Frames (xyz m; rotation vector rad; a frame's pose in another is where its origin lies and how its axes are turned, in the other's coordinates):
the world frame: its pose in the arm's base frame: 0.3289 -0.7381 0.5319 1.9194 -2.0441 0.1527
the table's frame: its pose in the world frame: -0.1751 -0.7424 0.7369 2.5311 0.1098 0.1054
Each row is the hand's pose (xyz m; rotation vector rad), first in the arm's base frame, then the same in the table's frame.
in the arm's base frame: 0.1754 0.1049 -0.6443 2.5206 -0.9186 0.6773
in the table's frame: -0.8905 -0.6237 -0.6616 -1.9068 -0.8999 -0.8234
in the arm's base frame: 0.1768 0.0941 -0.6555 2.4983 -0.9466 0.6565
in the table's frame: -0.8835 -0.6124 -0.6698 -1.9385 -0.8812 -0.8205
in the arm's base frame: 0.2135 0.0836 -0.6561 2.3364 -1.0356 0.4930
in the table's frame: -0.8790 -0.5828 -0.6460 -2.1485 -0.8076 -0.8622
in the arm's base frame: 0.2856 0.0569 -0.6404 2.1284 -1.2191 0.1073
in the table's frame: -0.8598 -0.5339 -0.5878 -2.5459 -0.7296 -0.7464
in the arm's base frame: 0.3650 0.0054 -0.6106 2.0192 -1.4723 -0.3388
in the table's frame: -0.8142 -0.4814 -0.5169 -2.8697 -0.6915 -0.3233
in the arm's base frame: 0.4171 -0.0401 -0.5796 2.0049 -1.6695 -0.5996
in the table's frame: -0.7700 -0.4509 -0.4635 -2.9448 -0.6710 0.0610
